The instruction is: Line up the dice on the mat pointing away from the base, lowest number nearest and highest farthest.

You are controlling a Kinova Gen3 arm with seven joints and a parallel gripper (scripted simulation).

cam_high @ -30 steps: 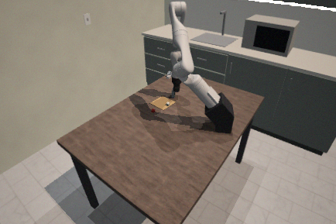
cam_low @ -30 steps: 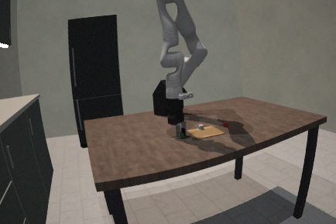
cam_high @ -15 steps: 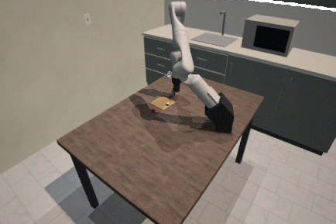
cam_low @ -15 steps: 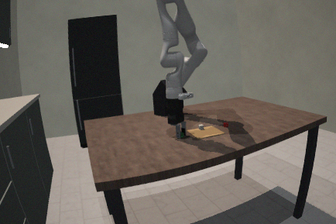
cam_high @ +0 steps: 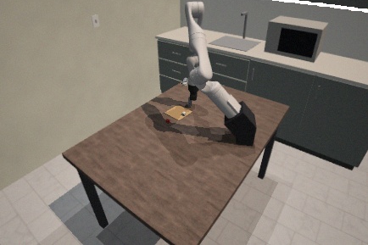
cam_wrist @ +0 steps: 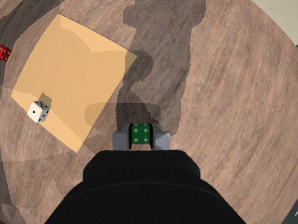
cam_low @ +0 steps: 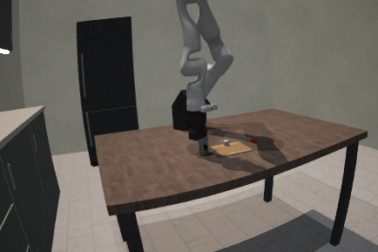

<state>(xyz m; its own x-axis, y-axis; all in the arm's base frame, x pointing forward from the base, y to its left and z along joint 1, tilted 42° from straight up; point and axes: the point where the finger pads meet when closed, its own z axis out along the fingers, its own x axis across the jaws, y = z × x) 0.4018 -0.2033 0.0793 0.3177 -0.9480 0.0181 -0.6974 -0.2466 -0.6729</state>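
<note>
Right now my hand is 1 cm above the green die. From my hand the other things lie so: red die (25 cm to the left, 2 cm ahead, 1 cm below); white die (13 cm to the left, 3 cm behind, 1 cm below); tan mat (12 cm to the left, 2 cm below, 2 cm ahead).
</note>
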